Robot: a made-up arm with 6 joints.
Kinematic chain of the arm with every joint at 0, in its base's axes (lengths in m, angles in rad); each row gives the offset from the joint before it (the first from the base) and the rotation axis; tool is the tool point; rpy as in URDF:
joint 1: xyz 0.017 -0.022 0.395 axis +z
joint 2: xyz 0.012 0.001 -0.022 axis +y
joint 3: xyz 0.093 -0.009 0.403 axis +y
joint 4: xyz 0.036 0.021 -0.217 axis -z
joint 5: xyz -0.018 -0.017 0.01 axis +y
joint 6: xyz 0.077 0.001 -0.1 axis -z
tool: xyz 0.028 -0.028 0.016 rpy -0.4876 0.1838 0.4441
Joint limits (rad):
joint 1: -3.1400..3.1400
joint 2: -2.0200..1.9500
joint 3: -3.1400..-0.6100
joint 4: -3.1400..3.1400
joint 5: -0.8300..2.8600
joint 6: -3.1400..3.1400
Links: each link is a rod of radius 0.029 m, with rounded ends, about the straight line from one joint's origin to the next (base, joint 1, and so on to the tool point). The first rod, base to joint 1, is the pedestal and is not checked.
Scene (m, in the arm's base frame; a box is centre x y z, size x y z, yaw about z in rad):
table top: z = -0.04
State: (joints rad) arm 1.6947 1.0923 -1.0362 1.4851 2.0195 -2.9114
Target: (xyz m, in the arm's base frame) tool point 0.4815 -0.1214 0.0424
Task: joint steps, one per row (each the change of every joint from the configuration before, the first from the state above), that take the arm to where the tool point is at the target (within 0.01 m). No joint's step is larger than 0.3 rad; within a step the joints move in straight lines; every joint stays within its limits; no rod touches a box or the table.
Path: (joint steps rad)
1: -0.2677 0.0509 -0.0363 0.0479 -0.0407 0.0117
2: -0.2677 0.0508 -0.0362 0.0480 -0.0408 0.0116
3: -0.2677 0.0509 -0.0363 0.0479 -0.0407 0.0117
4: -0.2677 0.0508 -0.0362 0.0480 -0.0407 0.0117
5: -0.2678 0.0509 -0.0363 0.0479 -0.0408 0.0117
6: -0.2677 0.0508 -0.0362 0.0480 -0.0407 0.0116
7: -0.2677 0.0509 -0.0363 0.0479 -0.0407 0.0117
8: -0.2677 0.0509 -0.0362 0.0480 -0.0408 0.0117

